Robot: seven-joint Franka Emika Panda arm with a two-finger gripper.
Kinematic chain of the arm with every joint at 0, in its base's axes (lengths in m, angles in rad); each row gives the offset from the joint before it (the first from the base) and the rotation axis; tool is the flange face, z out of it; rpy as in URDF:
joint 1: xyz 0 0 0.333 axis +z
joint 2: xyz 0 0 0 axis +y
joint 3: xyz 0 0 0.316 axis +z
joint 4: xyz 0.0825 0 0 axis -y
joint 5: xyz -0.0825 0 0.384 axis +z
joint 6: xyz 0 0 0 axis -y
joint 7: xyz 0.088 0 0 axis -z
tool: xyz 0 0 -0.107 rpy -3.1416 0 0
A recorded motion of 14 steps. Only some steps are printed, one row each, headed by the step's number.
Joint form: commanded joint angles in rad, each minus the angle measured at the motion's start. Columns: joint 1, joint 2, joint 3, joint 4, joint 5, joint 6, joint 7.
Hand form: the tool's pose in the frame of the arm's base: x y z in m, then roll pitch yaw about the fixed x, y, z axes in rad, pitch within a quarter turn. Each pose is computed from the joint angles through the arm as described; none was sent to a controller.
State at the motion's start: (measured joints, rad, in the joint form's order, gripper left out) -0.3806 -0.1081 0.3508 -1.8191 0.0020 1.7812 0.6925
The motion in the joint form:
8: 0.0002 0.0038 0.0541 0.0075 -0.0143 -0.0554 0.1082
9: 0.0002 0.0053 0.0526 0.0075 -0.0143 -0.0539 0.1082
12: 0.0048 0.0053 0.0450 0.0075 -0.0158 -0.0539 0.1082
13: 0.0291 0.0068 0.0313 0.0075 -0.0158 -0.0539 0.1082
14: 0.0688 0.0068 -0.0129 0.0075 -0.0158 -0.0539 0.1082
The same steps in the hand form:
8: 0.5325 0.0208 0.5754 3.1117 -0.0452 -0.7754
9: 0.5330 0.0199 0.5748 3.1124 -0.0448 -0.7769
12: 0.5330 0.0180 0.5750 3.1120 -0.0455 -0.7796
13: 0.5330 0.0232 0.5746 3.1127 -0.0436 -0.7690
14: 0.5327 0.0199 0.5754 3.1168 -0.0417 -0.7734

